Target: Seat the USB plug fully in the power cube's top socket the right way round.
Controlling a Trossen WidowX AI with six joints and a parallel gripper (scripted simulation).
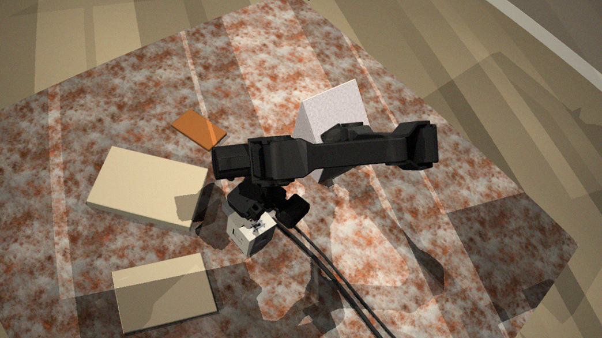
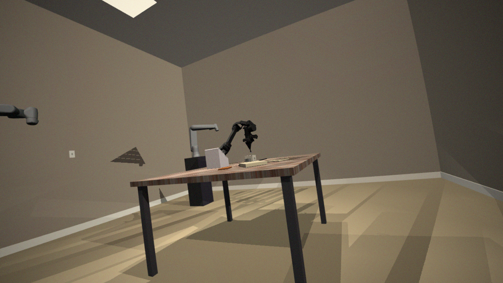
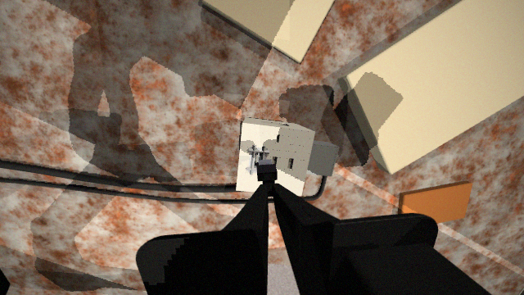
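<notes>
The black USB plug is 20 mm below my gripper tip. Round my gripper tip: orange tile 80 mm behind, 330 mm to the right, 130 mm below; then thick beige slab 120 mm ahead, 250 mm to the right, 120 mm below; then thin beige plate 240 mm ahead, 10 mm to the right, 130 mm below.
</notes>
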